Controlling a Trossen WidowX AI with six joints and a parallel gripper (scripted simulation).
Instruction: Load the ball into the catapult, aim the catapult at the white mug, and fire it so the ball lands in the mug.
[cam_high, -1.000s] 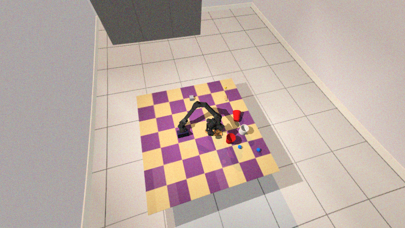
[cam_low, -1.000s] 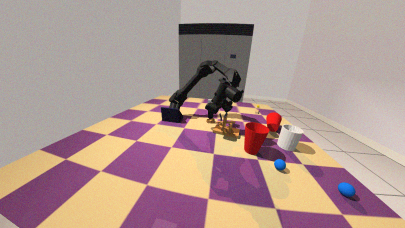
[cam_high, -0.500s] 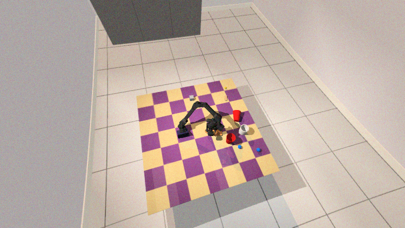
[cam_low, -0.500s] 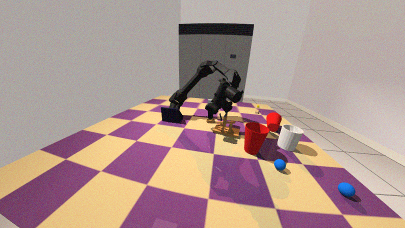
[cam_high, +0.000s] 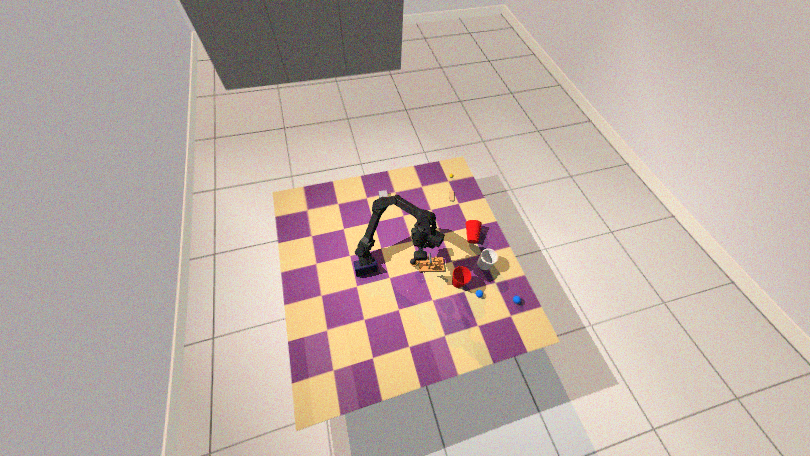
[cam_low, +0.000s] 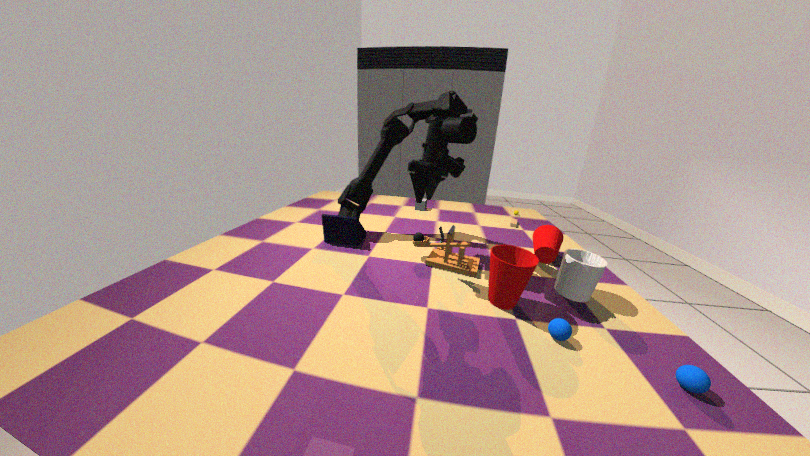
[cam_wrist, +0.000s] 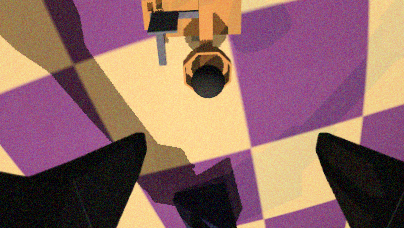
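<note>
The black ball is 11 cm below my gripper tip and 1 cm behind it. The rest, counted from my gripper tip: wooden catapult: 12 cm below, 6 cm ahead, 2 cm to the left; white mug: 41 cm ahead, 14 cm below, 4 cm to the right; grey cube: 49 cm to the left, 15 cm below, 11 cm behind.
</note>
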